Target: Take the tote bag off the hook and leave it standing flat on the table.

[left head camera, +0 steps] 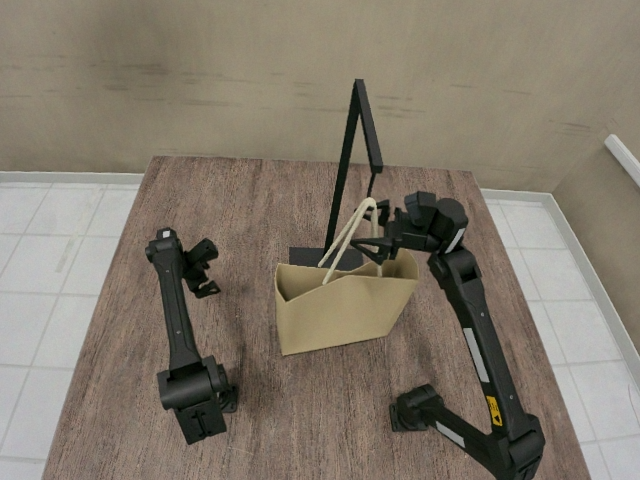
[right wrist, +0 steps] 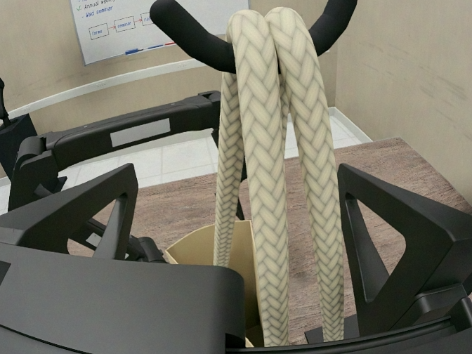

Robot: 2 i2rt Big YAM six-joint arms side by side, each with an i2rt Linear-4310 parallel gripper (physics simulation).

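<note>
The tan tote bag (left head camera: 346, 315) (right wrist: 243, 240) hangs upright with its mouth open. Its cream braided handles (left head camera: 370, 202) (right wrist: 261, 130) are looped over the black curved hook (left head camera: 371, 184) (right wrist: 197, 46). My right gripper (left head camera: 355, 226) is open, with its fingers on either side of the handle strands below the hook and gripping none of them. My left gripper (left head camera: 212, 279) is open and empty, well to the left of the bag. Whether the bag's bottom touches the table is hard to tell.
The black stand (left head camera: 343, 170) rises behind the bag, its arm reaching forward to the hook; its base (left head camera: 305, 256) sits on the wooden table (left head camera: 248, 206). In the right wrist view, my left arm (right wrist: 140, 133) shows behind the handles. A whiteboard (right wrist: 150, 30) is on the wall.
</note>
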